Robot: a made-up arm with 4 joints.
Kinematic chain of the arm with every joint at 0, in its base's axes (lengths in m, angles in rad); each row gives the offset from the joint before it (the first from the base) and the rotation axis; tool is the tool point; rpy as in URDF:
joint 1: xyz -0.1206 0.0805 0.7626 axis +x
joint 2: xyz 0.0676 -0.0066 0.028 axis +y
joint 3: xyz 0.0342 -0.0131 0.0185 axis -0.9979 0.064 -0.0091
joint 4: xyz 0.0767 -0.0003 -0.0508 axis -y
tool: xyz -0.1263 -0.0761 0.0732 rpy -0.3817 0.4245 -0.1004
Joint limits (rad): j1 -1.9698..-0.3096 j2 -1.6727..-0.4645 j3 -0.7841..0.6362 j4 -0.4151..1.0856
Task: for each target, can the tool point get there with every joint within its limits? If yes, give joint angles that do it. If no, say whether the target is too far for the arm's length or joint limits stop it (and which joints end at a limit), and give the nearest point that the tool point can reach.
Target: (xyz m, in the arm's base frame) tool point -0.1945 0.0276 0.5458
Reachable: no: joint limits stop it (at a limit: joint 1, joint 2, joint 3) | nearest point -0.0309 0.0467 0.6977 | short by 0.224 m
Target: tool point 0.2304 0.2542 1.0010
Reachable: no: too far | nearest point 0.0427 0.1474 0.8607 | short by 0.258 m
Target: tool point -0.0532 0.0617 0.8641
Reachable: yes | joints -1.4875 -1.1898 0.1699 0.4983
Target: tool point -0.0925 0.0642 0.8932
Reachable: yes | joints -0.5821 -0.5713 0.1871 -0.2361
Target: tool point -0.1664 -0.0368 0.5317
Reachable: no: joint limits stop it (at a limit: joint 1, joint 2) | nearest point -0.0247 0.0201 0.6993 | short by 0.227 m
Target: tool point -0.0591 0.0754 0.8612
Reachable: yes | joints -1.3594 -0.8844 -0.5701 -0.0230
